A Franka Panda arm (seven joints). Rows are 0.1 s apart.
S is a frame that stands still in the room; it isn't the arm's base.
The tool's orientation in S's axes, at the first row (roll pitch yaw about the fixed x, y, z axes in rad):
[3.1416, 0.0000, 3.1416]
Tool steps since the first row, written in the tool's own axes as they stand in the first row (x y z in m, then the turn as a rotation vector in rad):
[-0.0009, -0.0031, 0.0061, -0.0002, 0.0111, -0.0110]
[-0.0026, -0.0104, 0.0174, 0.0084, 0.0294, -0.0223]
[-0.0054, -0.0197, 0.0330, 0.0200, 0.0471, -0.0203]
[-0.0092, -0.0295, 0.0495, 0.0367, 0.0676, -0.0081]
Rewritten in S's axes. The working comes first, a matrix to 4 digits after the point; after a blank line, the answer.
The tool's axes in the first row as the columns of a matrix, in S's axes (used below as rounded here):
[-1.0000, 0.0000, 0.0000]
[0.0000, 1.0000, 0.0000]
[0.0000, 0.0000, -1.0000]

[0.0009, -0.0031, -0.0061, 0.0002, 0.0111, 0.0110]
[0.0026, -0.0104, -0.0174, -0.0084, 0.0294, 0.0223]
[0.0054, -0.0197, -0.0330, -0.0200, 0.0471, 0.0203]
[0.0092, -0.0295, -0.0495, -0.0367, 0.0676, 0.0081]

